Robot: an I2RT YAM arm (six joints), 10 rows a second.
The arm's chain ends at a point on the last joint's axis. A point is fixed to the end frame.
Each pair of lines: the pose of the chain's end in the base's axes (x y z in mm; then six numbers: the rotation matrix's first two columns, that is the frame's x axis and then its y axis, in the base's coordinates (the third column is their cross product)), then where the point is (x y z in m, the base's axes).
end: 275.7 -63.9 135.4 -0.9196 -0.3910 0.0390 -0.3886 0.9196 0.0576
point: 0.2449 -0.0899 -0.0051
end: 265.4 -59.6 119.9 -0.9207 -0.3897 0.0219 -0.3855 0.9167 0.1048
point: 0.2341 -0.0784 -0.0217
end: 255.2 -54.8 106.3 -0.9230 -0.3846 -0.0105 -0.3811 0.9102 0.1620
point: 0.2249 -0.0640 -0.0364
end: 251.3 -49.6 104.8 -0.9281 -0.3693 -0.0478 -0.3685 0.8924 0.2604
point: 0.2205 -0.0431 -0.0380
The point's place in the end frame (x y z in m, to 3 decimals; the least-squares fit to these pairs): 0.033 -0.020 0.141
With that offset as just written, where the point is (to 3 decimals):
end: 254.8 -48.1 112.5 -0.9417 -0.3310 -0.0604 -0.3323 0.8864 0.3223
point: 0.223 -0.031 -0.029
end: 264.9 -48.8 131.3 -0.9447 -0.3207 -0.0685 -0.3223 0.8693 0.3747
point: 0.232 -0.024 -0.009
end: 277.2 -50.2 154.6 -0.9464 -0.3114 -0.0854 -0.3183 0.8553 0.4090
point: 0.245 -0.019 0.015
